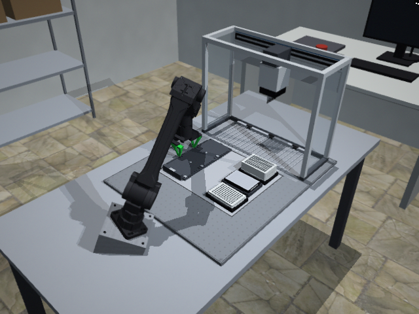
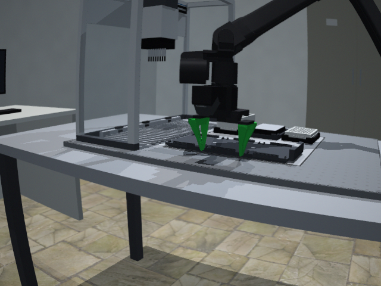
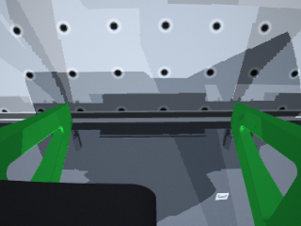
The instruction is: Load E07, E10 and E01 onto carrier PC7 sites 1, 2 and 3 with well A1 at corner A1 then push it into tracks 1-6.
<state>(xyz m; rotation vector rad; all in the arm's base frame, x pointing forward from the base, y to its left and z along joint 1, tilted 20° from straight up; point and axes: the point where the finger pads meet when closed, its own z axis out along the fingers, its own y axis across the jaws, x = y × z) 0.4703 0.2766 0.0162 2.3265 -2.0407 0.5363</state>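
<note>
Now: the 96-well plate E01 80 mm behind my hand, 350 mm to the right of it and 10 mm above it. The rest, counted from my hand: front post (190 mm ahead, 90 mm to the left, 230 mm above); then plate nest S2 (20 mm ahead, 330 mm to the right, 10 mm below); then dark plate carrier PC7 (10 mm ahead, 80 mm to the right).
</note>
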